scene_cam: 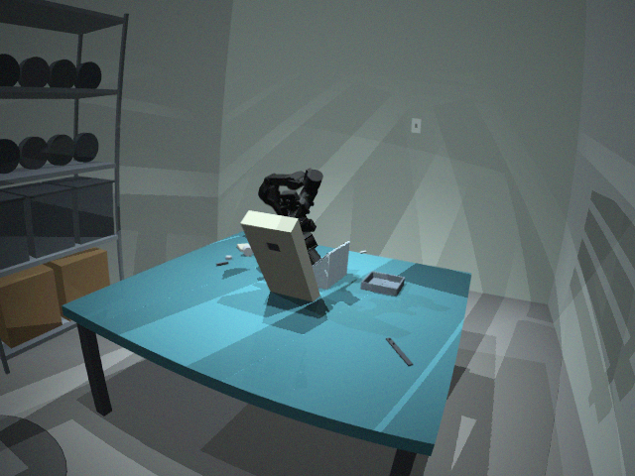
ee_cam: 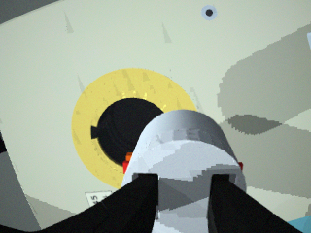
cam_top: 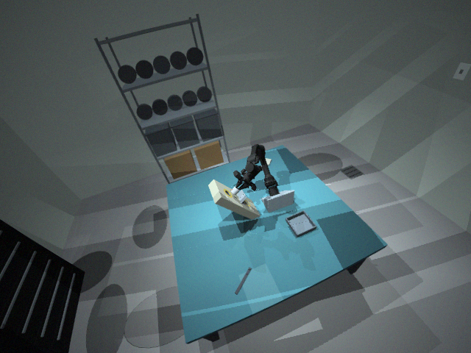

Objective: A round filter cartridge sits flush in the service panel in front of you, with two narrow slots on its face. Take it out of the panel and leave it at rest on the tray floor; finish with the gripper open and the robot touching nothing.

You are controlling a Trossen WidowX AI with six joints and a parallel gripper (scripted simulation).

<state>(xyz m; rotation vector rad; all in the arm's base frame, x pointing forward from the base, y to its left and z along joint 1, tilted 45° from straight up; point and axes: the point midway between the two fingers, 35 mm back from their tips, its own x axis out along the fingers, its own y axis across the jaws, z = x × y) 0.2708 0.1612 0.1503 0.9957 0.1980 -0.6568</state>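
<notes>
Now: gripper tip 1 cm short of the round filter cartridge and 1 cm above it. Round my gripper tip: service panel 9 cm below, 3 cm ahead; tray 34 cm behind, 27 cm to the left, 26 cm below.
</notes>
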